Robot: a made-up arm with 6 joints. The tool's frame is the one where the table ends.
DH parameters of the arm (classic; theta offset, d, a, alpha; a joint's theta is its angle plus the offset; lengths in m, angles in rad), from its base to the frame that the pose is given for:
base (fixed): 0 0 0 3.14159
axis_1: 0 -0.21 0.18 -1.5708
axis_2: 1.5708 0 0.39 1.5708
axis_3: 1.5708 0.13 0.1 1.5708
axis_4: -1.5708 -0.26 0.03 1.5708
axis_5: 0 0.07 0.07 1.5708
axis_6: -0.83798 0 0.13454 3.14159
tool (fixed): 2.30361 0.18 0 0
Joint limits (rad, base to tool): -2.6..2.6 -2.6..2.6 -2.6..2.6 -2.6..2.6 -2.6..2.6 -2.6..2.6
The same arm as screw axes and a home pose.
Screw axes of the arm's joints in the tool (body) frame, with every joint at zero. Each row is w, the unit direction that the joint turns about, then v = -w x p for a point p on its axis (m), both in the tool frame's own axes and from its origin. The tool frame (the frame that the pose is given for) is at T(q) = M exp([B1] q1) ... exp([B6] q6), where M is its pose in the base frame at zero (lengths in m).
B1: w -0.000005 0.000008 -1 v -0.1300 -0.1200 0.0000
B2: w 0.000003 -1 -0.000008 v -0.3100 0.0000 -0.0600
B3: w 1 0.000003 -0.000005 v 0.0000 0.0800 -0.1300
B4: w 0.000005 -0.000008 1 v 0.0300 -0.1900 0.0000
B5: w -0.000003 1 0.000008 v 0.1800 0.0000 0.1600
B6: w -0.000005 0.000008 -1 v -0.1000 0.0900 0.0000
M =
1 0.000003 -0.000005 0.1200
-0.000003 1 0.000008 -0.1300
0.000005 -0.000008 1 0.5200
0 0 0 1
Joint limits (rad, base to tool): -2.6000..2.6000 -2.6000..2.6000 -2.6000..2.6000 -2.6000..2.6000 -2.6000..2.6000 -2.6000..2.6000

